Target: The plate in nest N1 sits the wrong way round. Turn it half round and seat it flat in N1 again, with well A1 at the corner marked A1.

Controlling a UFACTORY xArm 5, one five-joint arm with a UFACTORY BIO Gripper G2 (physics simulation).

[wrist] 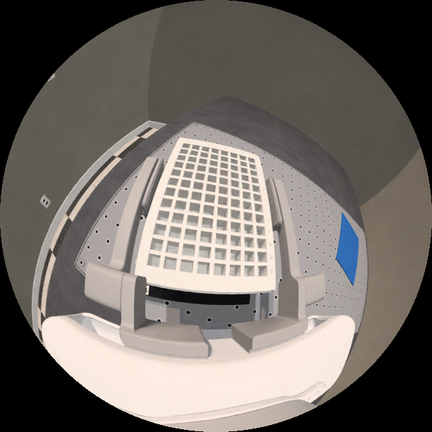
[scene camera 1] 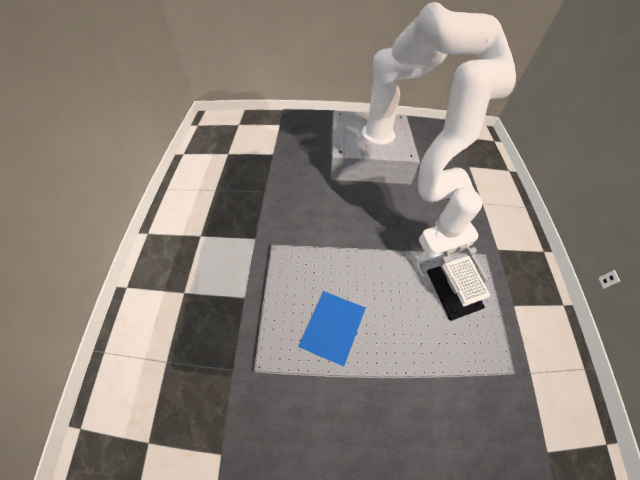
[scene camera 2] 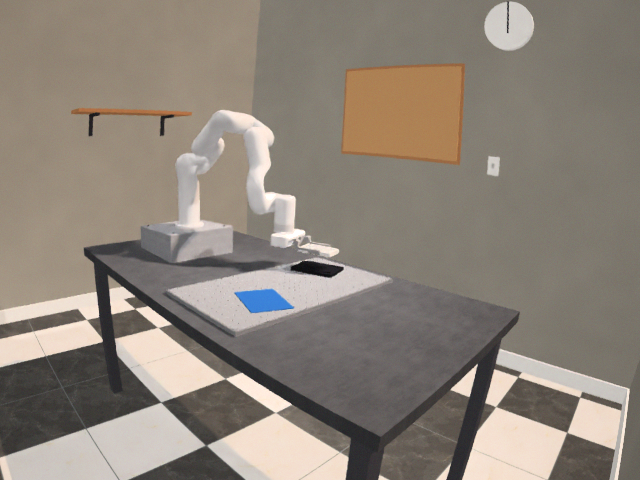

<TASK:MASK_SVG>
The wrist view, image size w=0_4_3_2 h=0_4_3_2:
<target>my gripper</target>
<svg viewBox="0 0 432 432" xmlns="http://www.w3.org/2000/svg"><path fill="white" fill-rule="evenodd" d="M147 156L123 208L109 264L103 266L88 262L86 265L85 296L94 302L121 311L121 325L87 312L50 316L43 320L41 325L48 353L70 376L95 396L124 412L156 424L227 417L290 400L301 399L311 403L332 386L342 371L355 325L353 319L346 315L306 317L305 306L325 297L325 277L323 274L302 276L299 272L295 231L283 183L271 177L265 181L272 231L278 232L282 281L278 283L278 313L269 318L231 324L230 338L205 339L199 325L166 323L145 318L146 277L130 274L140 217L147 217L164 170L163 158Z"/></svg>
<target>white well plate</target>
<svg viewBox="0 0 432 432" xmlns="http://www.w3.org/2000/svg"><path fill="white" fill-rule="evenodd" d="M179 137L168 158L151 201L137 253L135 275L145 276L147 285L187 292L250 294L275 290L274 240L271 215L259 157L256 154L234 147Z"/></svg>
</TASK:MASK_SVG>
